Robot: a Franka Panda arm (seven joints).
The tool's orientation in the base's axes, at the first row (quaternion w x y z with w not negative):
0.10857, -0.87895, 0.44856, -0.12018
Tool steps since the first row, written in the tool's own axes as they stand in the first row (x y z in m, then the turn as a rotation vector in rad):
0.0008, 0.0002, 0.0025, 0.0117, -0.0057, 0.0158
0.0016, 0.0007, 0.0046, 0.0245, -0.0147, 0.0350
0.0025, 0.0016, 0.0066, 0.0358, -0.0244, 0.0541
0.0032, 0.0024, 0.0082, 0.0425, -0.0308, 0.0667
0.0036, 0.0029, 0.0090, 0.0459, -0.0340, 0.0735
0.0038, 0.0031, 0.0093, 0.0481, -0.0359, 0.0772
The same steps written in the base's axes. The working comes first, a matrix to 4 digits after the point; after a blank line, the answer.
The tool's axes in the first row as the columns of a matrix, in the base's axes (used below as rounded here):
0.5687, -0.7624, 0.3087
-0.8146, -0.5740, 0.0830
0.1139, -0.2987, -0.9475

0.0011, -0.0006, -0.0023, 0.0159, -0.0049, -0.0119
0.0018, -0.0013, -0.0044, 0.0359, -0.0086, -0.0260
0.0022, -0.0024, -0.0064, 0.0557, -0.0107, -0.0399
0.0025, -0.0033, -0.0081, 0.0682, -0.0114, -0.0492
0.0026, -0.0039, -0.0090, 0.0747, -0.0118, -0.0543
0.0027, -0.0041, -0.0093, 0.0786, -0.0122, -0.0569

